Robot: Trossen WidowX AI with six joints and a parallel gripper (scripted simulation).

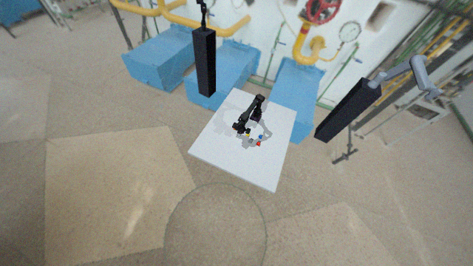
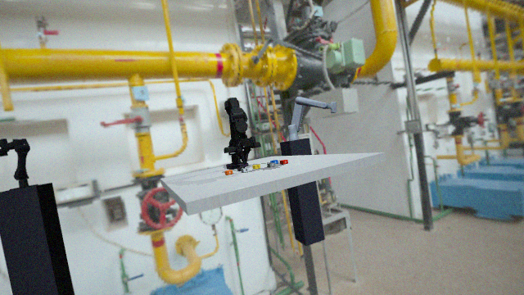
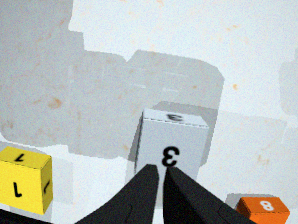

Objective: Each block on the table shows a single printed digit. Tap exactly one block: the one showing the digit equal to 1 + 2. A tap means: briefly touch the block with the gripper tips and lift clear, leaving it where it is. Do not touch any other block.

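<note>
Now: the white block 1 cm to the right of my gripper tip and 3 cm below it. From my gripper tip the other things lie so: black block: 9 cm behind, 3 cm below; then orange block: 4 cm behind, 8 cm to the right, 3 cm below; then yellow block: 4 cm behind, 7 cm to the left, 3 cm below.
</note>
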